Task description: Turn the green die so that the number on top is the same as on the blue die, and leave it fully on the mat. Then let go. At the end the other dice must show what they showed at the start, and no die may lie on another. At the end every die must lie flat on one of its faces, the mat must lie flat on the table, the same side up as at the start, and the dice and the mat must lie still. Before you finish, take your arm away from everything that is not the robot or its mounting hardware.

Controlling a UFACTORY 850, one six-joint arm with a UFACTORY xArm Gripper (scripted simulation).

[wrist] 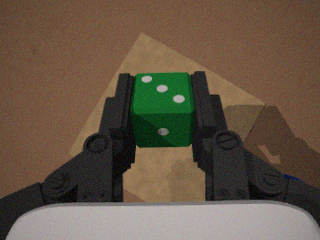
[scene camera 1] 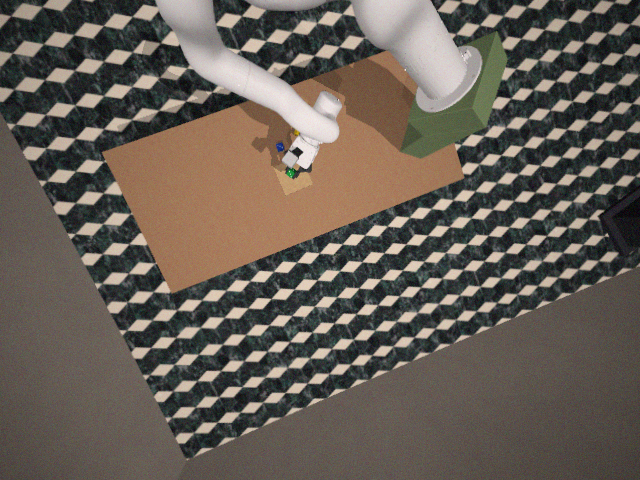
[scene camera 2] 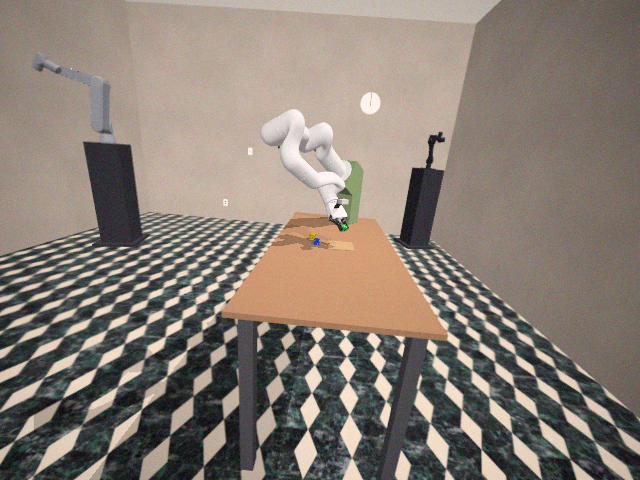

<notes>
In view: my gripper [scene camera 1: 290, 175], a green die [wrist: 162, 110] and a mat [wrist: 241, 109].
My gripper also shows in the wrist view [wrist: 162, 92].
</notes>
